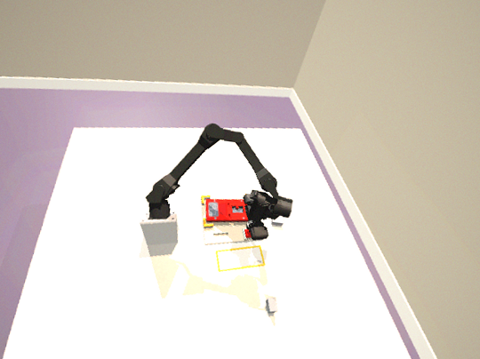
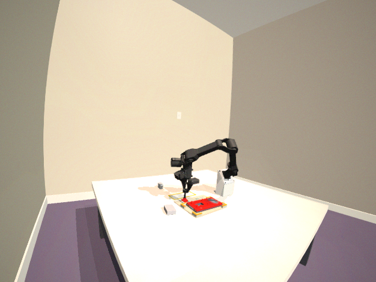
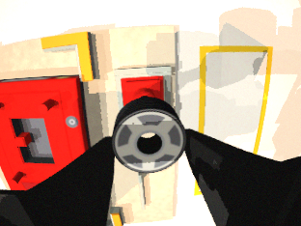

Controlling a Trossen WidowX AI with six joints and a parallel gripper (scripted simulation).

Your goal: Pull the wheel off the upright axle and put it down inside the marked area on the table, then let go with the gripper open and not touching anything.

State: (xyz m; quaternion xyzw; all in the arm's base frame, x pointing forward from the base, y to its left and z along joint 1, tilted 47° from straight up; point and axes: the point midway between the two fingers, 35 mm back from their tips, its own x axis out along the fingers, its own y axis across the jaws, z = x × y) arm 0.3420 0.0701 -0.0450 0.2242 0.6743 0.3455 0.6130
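The axle lies 1 cm ahead of my gripper tip and 4 cm below it. The rest, counted from my gripper tip: dark wheel (right at my gripper tip).
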